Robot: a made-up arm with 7 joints.
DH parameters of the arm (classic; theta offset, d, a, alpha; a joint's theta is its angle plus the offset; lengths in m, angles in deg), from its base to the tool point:
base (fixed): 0 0 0 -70
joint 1: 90 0 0 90
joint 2: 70 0 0 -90
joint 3: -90 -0.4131 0.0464 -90
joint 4: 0 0 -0.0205 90
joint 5: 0 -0.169 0 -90
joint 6: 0 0 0 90
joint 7: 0 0 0 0
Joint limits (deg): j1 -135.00..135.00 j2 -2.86..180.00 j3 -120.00..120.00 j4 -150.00..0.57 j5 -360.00..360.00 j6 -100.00..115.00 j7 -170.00..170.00
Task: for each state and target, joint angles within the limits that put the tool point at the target. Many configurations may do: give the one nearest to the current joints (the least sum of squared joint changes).
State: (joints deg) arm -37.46 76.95 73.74 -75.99 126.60 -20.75 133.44
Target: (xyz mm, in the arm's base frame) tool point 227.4 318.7 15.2
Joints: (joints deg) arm -41.93 47.35 57.84 -123.27 126.60 -20.75 133.44
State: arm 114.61 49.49 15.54 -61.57 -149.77 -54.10 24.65
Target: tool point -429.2 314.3 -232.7
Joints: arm 64.73 39.97 11.49 -30.31 -149.77 -54.10 24.65
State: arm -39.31 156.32 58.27 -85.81 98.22 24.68 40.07
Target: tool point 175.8 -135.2 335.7
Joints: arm 6.02 178.43 47.69 -119.70 98.22 24.68 40.07
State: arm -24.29 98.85 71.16 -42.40 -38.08 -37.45 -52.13
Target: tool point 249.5 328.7 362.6
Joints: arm 28.42 131.21 51.91 -58.38 -38.08 -37.45 -52.13
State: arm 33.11 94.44 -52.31 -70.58 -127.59 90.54 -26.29
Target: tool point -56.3 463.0 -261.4
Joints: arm 25.05 78.54 -51.72 -66.88 -127.59 90.54 -26.29
